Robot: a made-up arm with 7 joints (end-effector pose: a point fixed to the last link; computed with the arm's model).
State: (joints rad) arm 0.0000 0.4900 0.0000 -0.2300 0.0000 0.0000 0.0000
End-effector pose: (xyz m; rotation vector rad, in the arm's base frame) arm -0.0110 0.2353 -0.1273 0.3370 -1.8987 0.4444
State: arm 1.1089 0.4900 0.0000 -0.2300 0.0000 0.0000 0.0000
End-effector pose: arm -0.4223 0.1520 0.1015 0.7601 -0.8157 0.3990
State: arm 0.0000 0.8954 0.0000 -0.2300 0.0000 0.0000 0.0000
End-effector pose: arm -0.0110 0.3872 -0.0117 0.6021 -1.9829 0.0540
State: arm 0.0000 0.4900 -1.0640 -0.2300 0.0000 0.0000 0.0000
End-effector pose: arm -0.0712 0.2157 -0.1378 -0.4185 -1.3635 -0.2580
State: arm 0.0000 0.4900 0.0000 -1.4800 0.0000 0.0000 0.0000
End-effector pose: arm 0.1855 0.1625 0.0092 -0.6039 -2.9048 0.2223
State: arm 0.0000 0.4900 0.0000 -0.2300 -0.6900 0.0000 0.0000
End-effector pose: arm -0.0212 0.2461 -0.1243 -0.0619 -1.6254 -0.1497
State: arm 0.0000 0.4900 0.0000 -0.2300 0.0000 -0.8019 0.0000
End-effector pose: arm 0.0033 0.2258 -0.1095 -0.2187 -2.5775 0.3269
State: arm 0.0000 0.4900 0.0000 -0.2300 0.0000 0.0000 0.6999
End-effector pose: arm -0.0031 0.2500 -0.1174 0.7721 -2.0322 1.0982
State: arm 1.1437 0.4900 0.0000 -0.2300 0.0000 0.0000 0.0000
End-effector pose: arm -0.4293 0.1472 0.1148 0.7700 -0.7808 0.3963
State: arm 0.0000 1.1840 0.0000 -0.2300 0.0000 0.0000 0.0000
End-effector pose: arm -0.0110 0.4611 0.1028 0.7863 -2.0060 -0.2359
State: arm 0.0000 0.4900 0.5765 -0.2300 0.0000 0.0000 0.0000
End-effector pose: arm 0.0029 0.2646 -0.1117 0.8008 -2.0672 0.8630
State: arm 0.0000 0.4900 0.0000 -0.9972 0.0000 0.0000 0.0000
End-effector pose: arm 0.1347 0.2042 -0.0690 -0.1913 -2.5503 0.3337
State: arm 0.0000 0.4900 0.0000 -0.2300 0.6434 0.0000 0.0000
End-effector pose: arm 0.0026 0.2321 -0.1254 0.7359 -2.0277 1.0437
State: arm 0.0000 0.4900 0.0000 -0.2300 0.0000 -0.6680 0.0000
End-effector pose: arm 0.0021 0.2277 -0.1131 -0.1147 -2.4713 0.3523
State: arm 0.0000 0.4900 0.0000 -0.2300 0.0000 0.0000 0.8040
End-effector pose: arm -0.0030 0.2525 -0.1160 0.8391 -2.0373 1.1994
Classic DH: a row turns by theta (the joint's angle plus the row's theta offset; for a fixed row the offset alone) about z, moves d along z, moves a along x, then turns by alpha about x. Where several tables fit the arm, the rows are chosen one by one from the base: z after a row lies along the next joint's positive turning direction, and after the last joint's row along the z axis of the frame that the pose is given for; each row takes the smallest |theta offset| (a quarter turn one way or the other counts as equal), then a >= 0, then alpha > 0; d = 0 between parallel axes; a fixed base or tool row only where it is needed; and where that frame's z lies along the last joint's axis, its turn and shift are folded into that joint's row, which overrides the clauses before.
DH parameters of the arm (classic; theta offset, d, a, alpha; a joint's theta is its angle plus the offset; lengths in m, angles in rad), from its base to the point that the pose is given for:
base (fixed): 0 0.27 -0.02 -1.2217
joint 1: -1.5708 0.0385 0.0179 -1.5708
joint 2: 1.2217 -0.04 -0.02 1.5708
joint 3: 1.5708 -0.26 0.04 -1.5708
joint 4: 0 -0.02 -0.03 1.5708
joint 5: 0 -0.18 -0.02 -1.5708
joint 6: 0 0 -0.01 1.5708
joint 7: -0.9752 -0.0294 0.0278 1.4528
tool (fixed): 2.0216 -0.0054 0 0

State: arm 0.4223 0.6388 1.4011 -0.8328 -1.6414 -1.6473 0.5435
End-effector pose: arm -0.1415 0.3755 0.0924 -0.7271 -2.3253 -0.1560
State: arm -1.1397 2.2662 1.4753 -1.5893 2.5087 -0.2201 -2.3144
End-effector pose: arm -0.3297 0.1042 0.4986 -0.3253 0.4425 0.7865
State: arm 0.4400 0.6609 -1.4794 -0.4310 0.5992 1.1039 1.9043
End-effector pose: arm -0.2622 0.2737 -0.0270 1.9615 -1.3009 0.0289
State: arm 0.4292 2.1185 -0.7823 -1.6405 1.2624 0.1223 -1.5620
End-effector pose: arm -0.0015 0.3790 0.2430 -0.7144 -0.8406 -1.1055
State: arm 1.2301 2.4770 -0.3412 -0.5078 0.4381 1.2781 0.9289
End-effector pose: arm 0.2095 0.4141 0.4827 1.9770 -1.3123 -1.6836
